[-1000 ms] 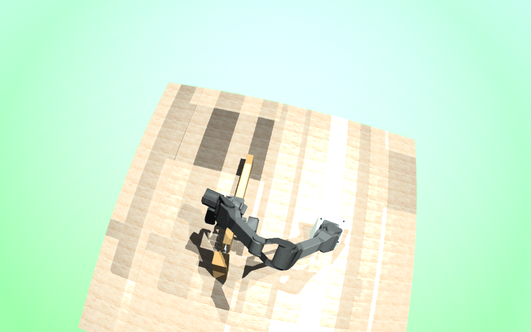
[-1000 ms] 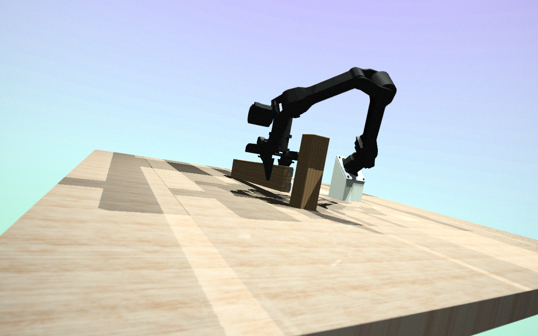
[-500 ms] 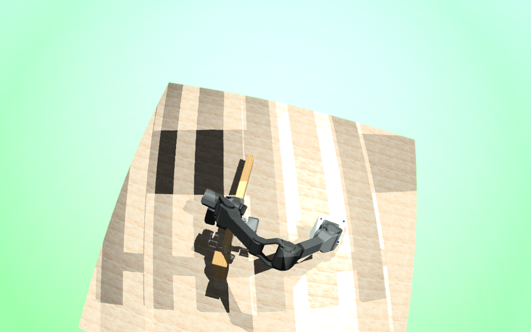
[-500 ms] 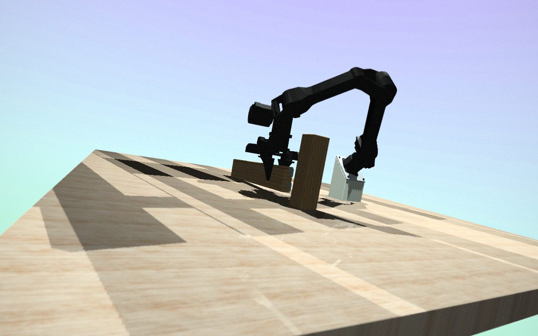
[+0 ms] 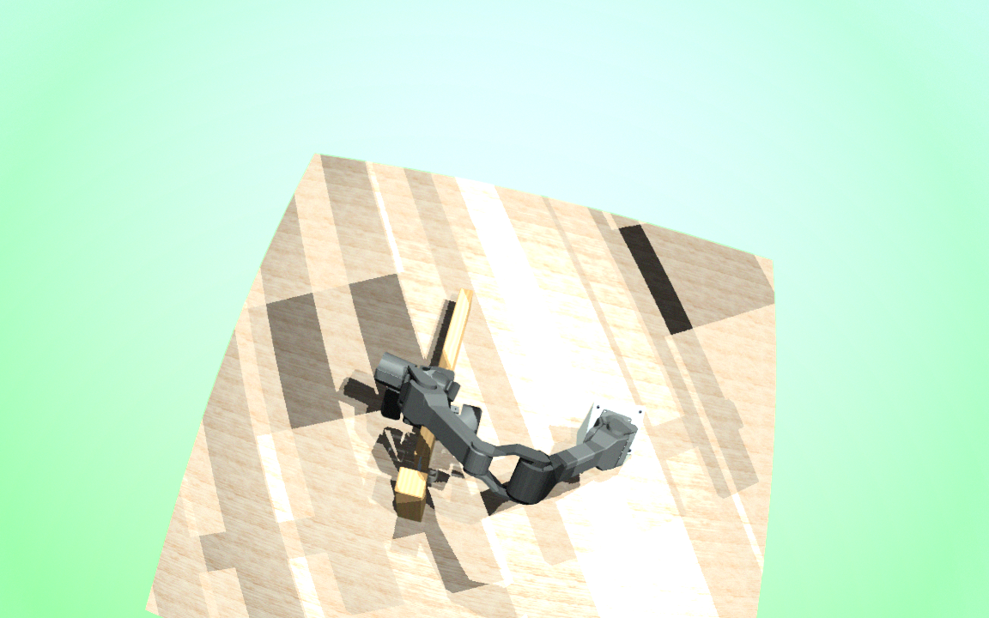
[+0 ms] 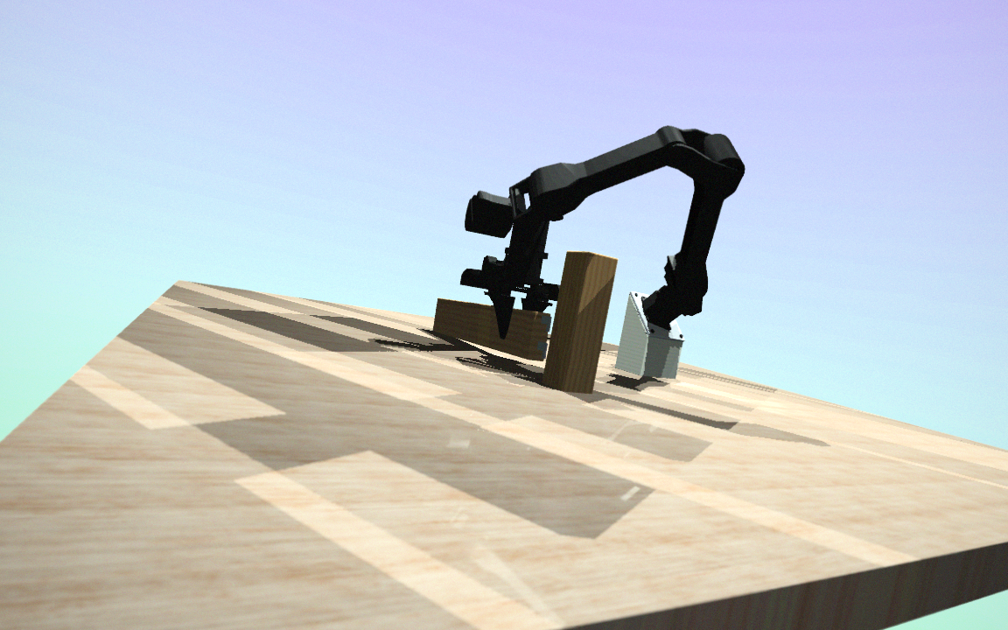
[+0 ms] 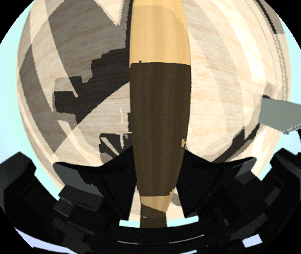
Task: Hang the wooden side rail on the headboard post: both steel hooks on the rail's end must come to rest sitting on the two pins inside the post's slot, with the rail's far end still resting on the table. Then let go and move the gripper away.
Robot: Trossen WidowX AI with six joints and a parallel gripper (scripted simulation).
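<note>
Now: the upright headboard post 10 mm behind my gripper tip, 170 mm to the left of it and 40 mm above it.
</note>
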